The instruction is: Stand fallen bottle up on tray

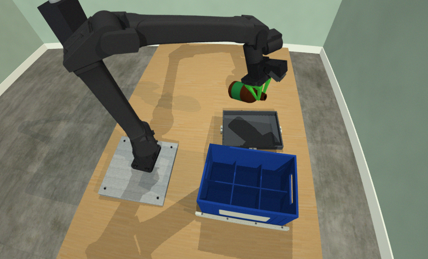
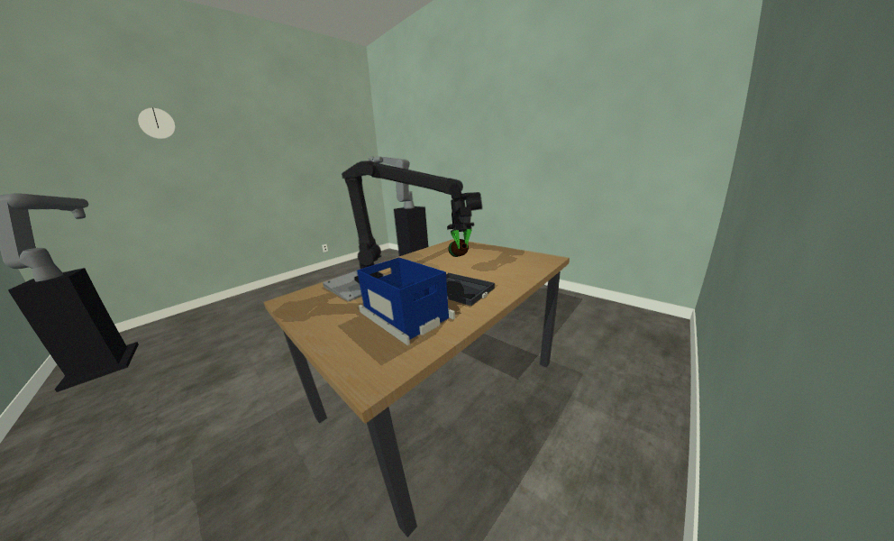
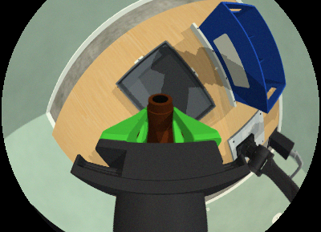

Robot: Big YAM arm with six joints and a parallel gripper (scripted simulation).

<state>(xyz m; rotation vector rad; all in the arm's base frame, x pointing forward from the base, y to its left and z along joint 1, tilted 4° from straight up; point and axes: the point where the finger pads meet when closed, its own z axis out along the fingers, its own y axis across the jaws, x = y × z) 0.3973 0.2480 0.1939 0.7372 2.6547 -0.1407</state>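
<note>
The brown bottle lies 40 mm behind my hand, 30 mm to the left of it and 20 mm below it. The rest, counted from my hand: blue crate 310 mm to the right, 110 mm below; then dark grey tray 180 mm below, 30 mm to the right, 10 mm behind.
</note>
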